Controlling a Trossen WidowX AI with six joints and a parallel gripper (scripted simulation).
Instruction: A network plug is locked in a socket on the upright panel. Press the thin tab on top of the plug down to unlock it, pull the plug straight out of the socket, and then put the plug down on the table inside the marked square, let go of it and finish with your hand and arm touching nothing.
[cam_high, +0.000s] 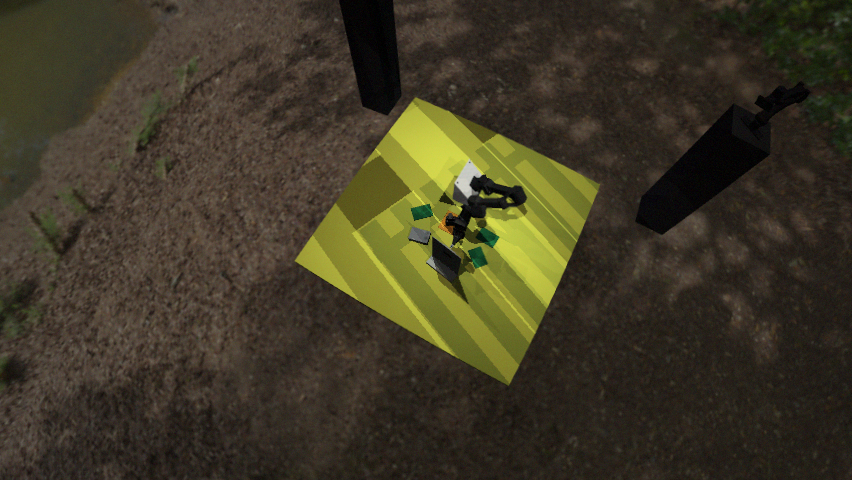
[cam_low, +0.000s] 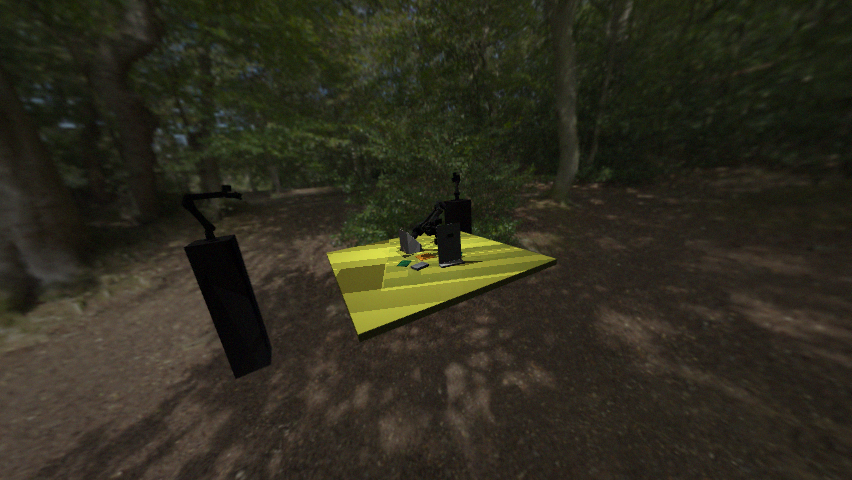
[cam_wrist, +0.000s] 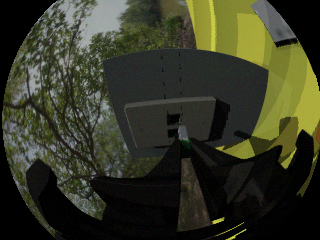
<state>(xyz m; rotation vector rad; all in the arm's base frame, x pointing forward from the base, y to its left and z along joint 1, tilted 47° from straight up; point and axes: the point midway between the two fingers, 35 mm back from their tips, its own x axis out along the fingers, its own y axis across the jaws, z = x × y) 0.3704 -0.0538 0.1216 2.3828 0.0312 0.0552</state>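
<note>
Now: gripper tip 180 mm past the orange marked square, 70 mm to the left of it and 200 mm above it. Also, from my gripper tip: upright panel (60 mm ahead, 10 mm to the right, 70 mm below); grey plate (30 mm behind, 200 mm to the right, 190 mm below).
</note>
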